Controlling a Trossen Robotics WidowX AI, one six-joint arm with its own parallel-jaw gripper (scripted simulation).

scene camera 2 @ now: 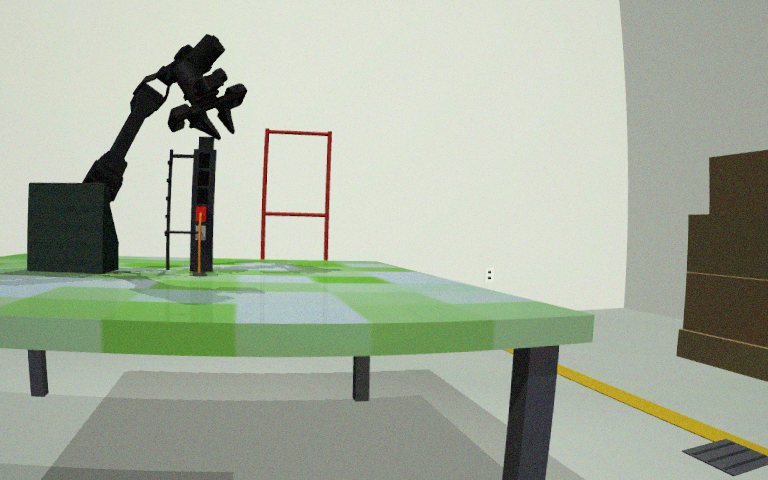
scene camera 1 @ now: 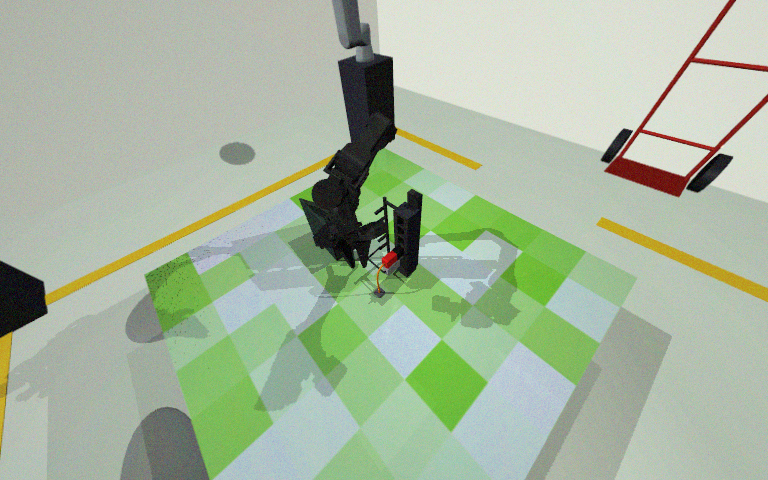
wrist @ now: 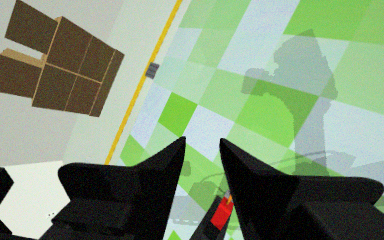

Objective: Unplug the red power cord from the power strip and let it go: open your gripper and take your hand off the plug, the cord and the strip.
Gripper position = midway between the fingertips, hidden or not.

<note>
I see my gripper (scene camera 2: pixel 226 136).
My gripper shows as well in scene camera 1 (scene camera 1: pixel 359 267) and in the wrist view (wrist: pixel 202 141).
</note>
